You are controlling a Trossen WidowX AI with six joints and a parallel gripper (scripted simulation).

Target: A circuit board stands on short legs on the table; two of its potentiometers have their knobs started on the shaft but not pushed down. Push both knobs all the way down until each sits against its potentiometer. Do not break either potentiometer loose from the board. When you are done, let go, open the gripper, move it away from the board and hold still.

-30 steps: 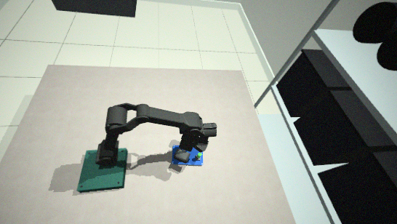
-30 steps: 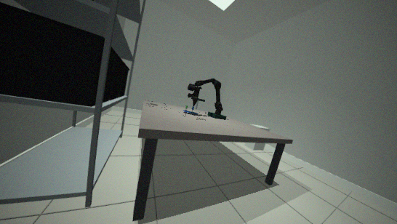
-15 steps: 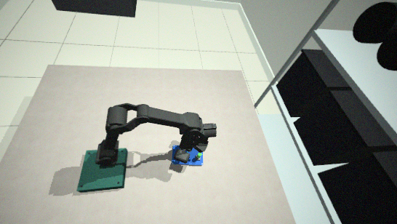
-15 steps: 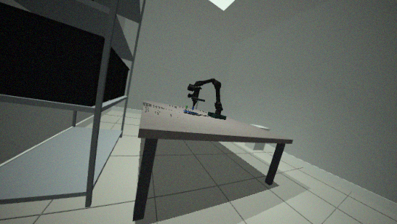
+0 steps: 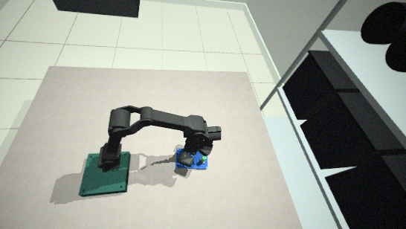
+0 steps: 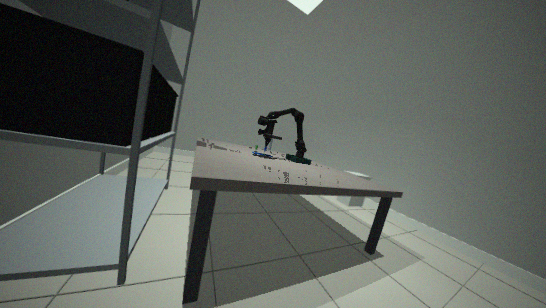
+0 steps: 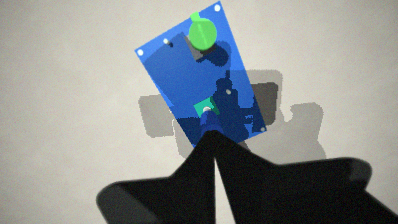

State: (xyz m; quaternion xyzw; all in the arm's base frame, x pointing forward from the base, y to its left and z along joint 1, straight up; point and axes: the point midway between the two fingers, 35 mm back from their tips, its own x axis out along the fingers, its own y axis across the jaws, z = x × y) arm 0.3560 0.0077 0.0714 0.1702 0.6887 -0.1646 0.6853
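Right now my gripper tip is 2 cm above the blue knob. From my gripper tip the other things lie so: green knob: 6 cm ahead, 3 cm to the right, 2 cm below.
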